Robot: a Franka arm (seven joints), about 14 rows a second.
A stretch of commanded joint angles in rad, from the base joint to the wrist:
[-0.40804 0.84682 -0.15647 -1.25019 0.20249 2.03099 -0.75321]
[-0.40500 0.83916 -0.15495 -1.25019 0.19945 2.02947 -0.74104]
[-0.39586 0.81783 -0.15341 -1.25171 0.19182 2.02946 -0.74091]
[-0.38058 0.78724 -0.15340 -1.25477 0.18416 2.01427 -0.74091]
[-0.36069 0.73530 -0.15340 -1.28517 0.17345 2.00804 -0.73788]
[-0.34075 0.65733 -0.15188 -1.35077 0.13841 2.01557 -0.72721]
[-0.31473 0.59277 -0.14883 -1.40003 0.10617 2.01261 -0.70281]
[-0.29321 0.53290 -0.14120 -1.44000 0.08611 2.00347 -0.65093]
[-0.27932 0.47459 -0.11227 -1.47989 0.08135 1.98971 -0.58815]
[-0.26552 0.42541 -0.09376 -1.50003 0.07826 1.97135 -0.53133]
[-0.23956 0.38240 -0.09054 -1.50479 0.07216 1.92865 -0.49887]
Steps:
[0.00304 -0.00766 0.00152 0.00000 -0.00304 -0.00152 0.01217]
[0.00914 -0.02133 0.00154 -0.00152 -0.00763 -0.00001 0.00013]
[0.01528 -0.03059 0.00001 -0.00306 -0.00766 -0.01519 0.00000]
[0.01989 -0.05194 0.00000 -0.03040 -0.01071 -0.00623 0.00303]
[0.01994 -0.07797 0.00152 -0.06560 -0.03504 0.00753 0.01067]
[0.02602 -0.06456 0.00305 -0.04926 -0.03224 -0.00296 0.02440]
[0.02152 -0.05987 0.00763 -0.03997 -0.02006 -0.00914 0.05188]
[0.01389 -0.05831 0.02893 -0.03989 -0.00476 -0.01376 0.06278]
[0.01380 -0.04918 0.01851 -0.02014 -0.00309 -0.01836 0.05682]
[0.02596 -0.04301 0.00322 -0.00476 -0.00610 -0.04270 0.03246]

